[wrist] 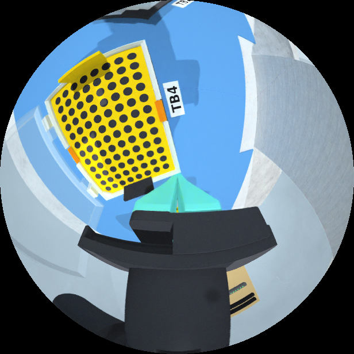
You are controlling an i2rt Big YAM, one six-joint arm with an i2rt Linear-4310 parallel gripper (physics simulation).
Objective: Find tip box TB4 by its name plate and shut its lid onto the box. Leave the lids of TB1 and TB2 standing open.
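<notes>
Tip box TB4 (174,135) is at the upper left in the wrist view, with a yellow perforated top, white rim and orange side clips. Its name plate (174,98), reading TB4, is on the right side. Its clear lid (50,152) stands open on the left side, beyond the white hinge pieces, and partly blends with the background. My gripper (177,177) is shut and empty. Its teal fingertips appear at the box's lower right corner; whether they touch it I cannot tell. Part of another box (131,15) shows at the top edge, its name plate (183,2) cut off; its lid cannot be made out.
A blue mat (215,75) lies under the box. A large grey metallic surface (305,110) curves along the right side. A tan panel (240,280) with dark strips shows at the lower right beside the gripper body. A dark rounded shape (82,312) is at the lower left.
</notes>
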